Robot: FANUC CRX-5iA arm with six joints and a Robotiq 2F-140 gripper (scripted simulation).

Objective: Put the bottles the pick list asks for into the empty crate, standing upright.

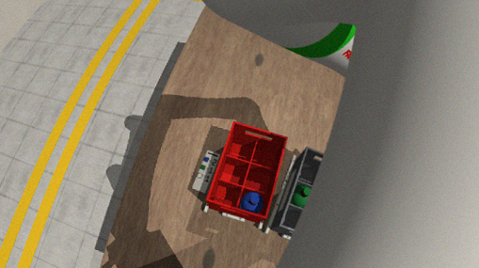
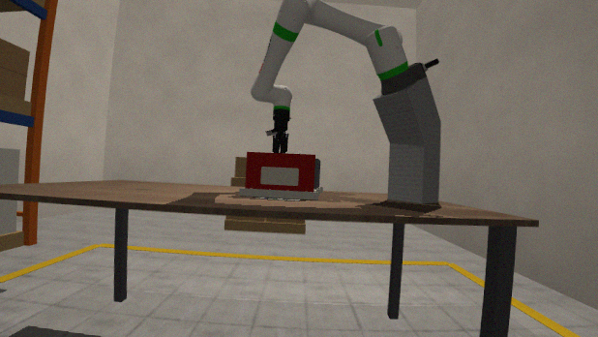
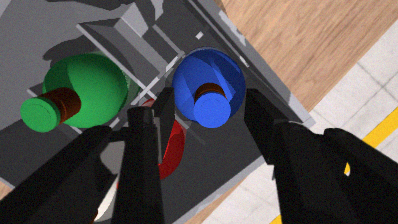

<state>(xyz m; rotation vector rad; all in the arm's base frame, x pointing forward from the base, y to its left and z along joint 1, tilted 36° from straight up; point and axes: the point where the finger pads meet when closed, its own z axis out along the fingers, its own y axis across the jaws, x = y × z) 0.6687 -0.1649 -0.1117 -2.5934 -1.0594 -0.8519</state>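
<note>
My gripper is now 8 cm above the blue-label bottle. Also, from my hand: grey crate (9 cm below, 9 cm behind, 4 cm to the left); green-label bottle (10 cm behind, 8 cm to the left, 8 cm below); red-label bottle (9 cm behind, 8 cm below, 1 cm to the right).
</note>
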